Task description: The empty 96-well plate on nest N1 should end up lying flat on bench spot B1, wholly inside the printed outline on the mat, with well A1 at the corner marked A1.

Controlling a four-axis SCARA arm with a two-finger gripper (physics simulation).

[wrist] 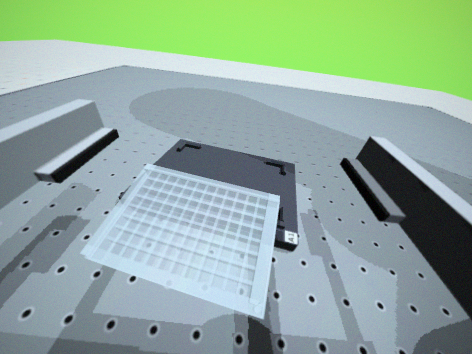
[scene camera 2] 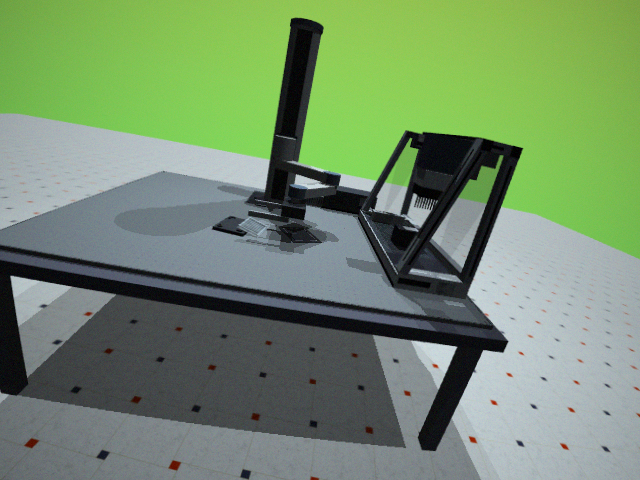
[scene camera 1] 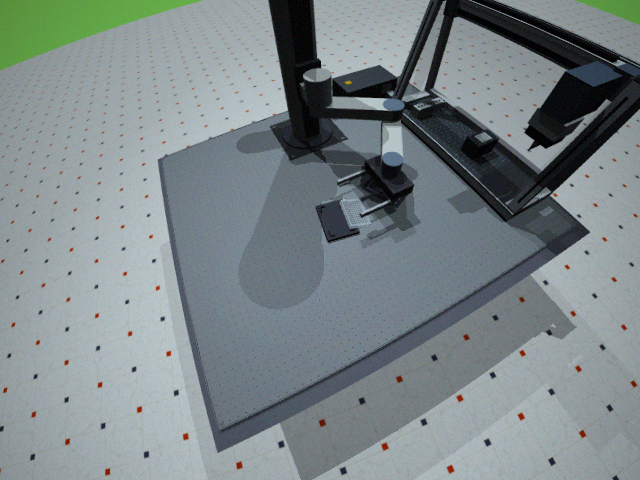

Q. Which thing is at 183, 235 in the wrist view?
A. A clear well plate.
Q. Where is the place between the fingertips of the gripper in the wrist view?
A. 232, 134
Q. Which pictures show the gripper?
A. The wrist view, scene camera 2 and scene camera 1: all of them.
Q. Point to a black nest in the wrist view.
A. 281, 222
